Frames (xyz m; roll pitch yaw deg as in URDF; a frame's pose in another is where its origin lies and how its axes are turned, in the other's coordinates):
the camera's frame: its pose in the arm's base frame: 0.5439 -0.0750 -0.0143 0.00 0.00 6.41
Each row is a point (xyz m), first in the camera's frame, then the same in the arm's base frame.
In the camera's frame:
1: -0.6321 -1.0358 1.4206
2: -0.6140 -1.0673 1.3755
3: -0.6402 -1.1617 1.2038
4: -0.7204 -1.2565 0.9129
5: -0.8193 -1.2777 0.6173
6: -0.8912 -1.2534 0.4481
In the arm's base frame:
1: 0.0314 -1.1749 1.4063
2: 0.0529 -1.2042 1.3612
3: 0.0374 -1.3009 1.1895
4: -0.0317 -1.4041 0.8986
5: -0.1276 -1.4362 0.6030
6: -0.2018 -1.4201 0.4338

